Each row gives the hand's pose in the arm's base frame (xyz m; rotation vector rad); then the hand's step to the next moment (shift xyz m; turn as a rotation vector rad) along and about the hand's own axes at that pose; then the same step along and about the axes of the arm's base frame.
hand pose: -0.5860 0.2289 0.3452 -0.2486 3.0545 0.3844
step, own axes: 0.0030 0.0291 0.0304 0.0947 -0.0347 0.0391
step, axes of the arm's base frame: -0.0068 0.0350 -0.0226 -0.0863 -0.0378 -0.0531
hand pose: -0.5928 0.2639 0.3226 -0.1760 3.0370 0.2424
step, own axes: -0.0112 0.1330 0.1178 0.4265 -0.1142 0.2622
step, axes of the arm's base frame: 0.0043 0.1508 -0.0944 -0.3870 -0.1151 -0.3173
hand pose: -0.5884 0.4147 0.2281 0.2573 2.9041 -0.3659
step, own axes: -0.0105 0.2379 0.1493 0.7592 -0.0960 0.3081
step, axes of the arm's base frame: 0.0834 0.1864 -0.1931 -0.6961 -0.0611 -0.4385
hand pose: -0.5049 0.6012 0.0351 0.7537 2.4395 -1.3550
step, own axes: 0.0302 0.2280 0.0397 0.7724 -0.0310 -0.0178
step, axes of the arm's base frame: 0.0989 0.0749 -0.1977 -0.6613 0.2462 -0.3161
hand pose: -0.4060 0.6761 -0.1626 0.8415 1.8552 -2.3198
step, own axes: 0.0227 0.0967 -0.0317 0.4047 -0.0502 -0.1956
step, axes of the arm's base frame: 0.0282 0.0088 -0.1000 -0.2888 0.3093 -0.1597
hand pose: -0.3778 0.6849 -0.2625 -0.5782 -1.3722 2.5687
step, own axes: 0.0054 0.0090 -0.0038 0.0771 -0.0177 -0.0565
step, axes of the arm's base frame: -0.0031 -0.0004 -0.0107 -0.0473 0.0781 -0.0333
